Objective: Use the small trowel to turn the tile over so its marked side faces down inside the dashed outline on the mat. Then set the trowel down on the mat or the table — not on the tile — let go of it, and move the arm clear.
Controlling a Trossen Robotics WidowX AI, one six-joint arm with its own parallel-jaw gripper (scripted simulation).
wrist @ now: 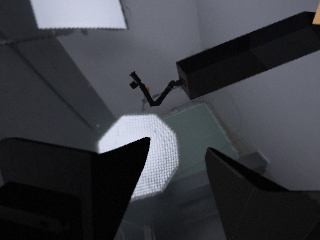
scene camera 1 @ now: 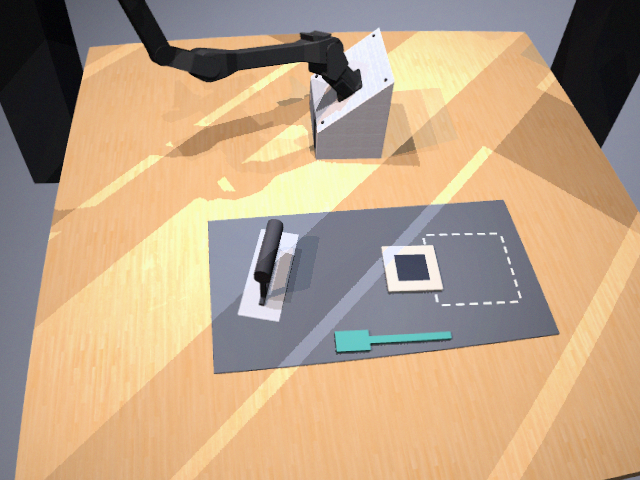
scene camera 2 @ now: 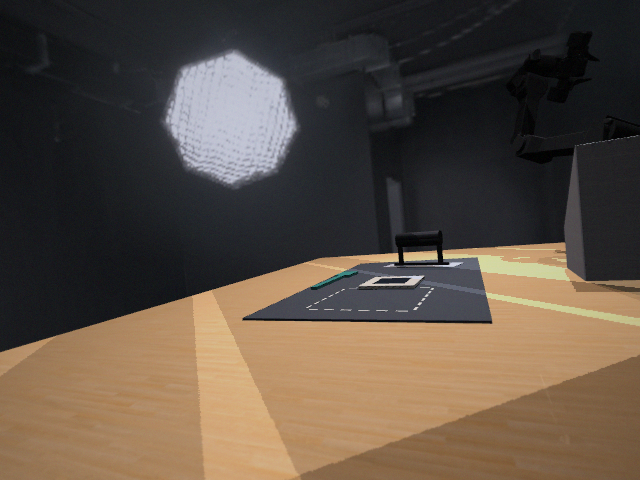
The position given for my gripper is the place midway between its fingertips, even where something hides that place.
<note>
In view: my gripper (scene camera 2: 594, 70), a tile (scene camera 1: 408, 268), a teal trowel (scene camera 1: 348, 341), a trowel (scene camera 1: 263, 296) and a dark mat (scene camera 1: 337, 282).
The trowel shows as well in scene camera 2 (scene camera 2: 429, 238). My gripper shows as well in the wrist view (wrist: 177, 147). The dark mat is seen too in scene camera 2 (scene camera 2: 458, 294). The wrist view misses the tile: it is out of frame. The wrist view does not show the teal trowel: it is out of frame.
</note>
